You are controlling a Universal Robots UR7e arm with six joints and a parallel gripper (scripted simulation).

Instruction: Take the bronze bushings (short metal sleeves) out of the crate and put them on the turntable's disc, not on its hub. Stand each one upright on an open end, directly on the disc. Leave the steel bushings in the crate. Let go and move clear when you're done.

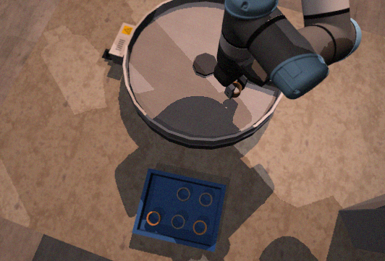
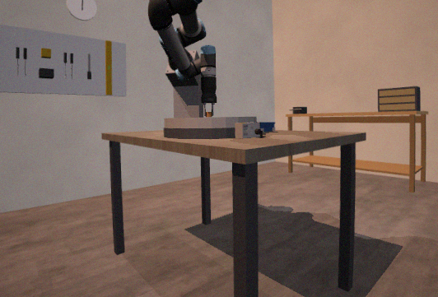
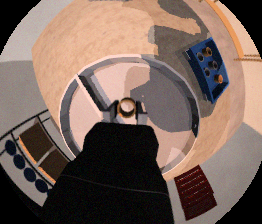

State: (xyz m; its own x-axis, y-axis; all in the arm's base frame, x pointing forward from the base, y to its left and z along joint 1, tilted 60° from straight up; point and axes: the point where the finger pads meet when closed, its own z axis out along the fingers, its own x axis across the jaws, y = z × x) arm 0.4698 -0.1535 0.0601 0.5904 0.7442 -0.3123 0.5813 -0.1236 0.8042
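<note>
My gripper is now 8 cm short of the turntable disc, 8 cm to the left of it and 6 cm above it. Round my hand: blue crate: 10 cm ahead, 29 cm to the left, 8 cm below.
</note>
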